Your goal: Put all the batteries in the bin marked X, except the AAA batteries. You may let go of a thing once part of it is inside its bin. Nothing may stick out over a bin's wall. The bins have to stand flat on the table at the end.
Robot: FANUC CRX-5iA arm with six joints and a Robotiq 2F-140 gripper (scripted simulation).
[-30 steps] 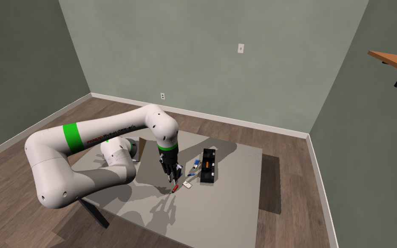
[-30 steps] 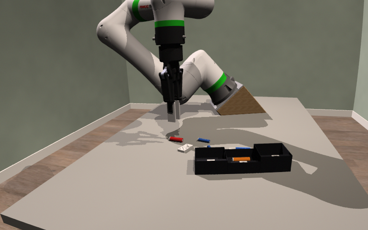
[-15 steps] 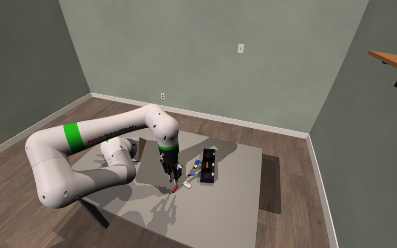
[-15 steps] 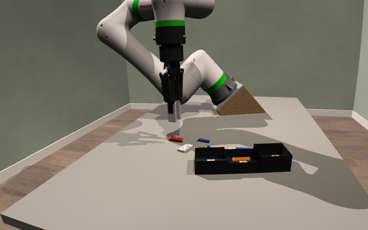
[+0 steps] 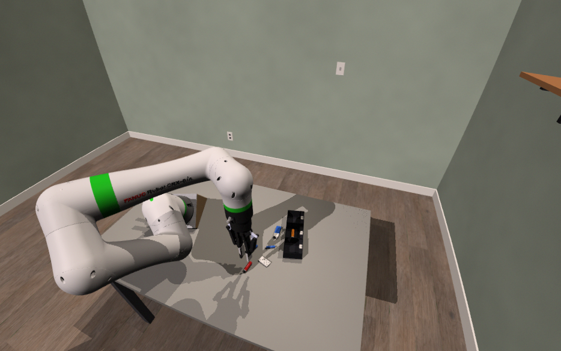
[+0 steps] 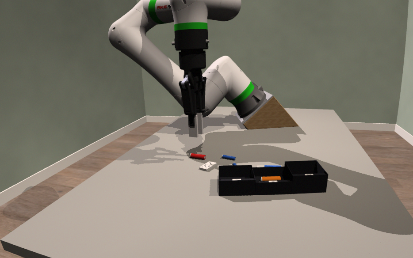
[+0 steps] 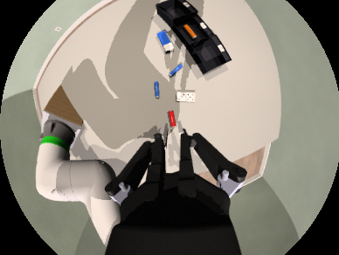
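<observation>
Right now my hand is 100 mm above the red battery. From my hand the other things lie so: white dotted tile 100 mm below, 60 mm ahead, 50 mm to the left; blue-and-white block battery 210 mm to the left, 100 mm below, 60 mm ahead; orange battery 220 mm to the left, 140 mm ahead, 90 mm below.
</observation>
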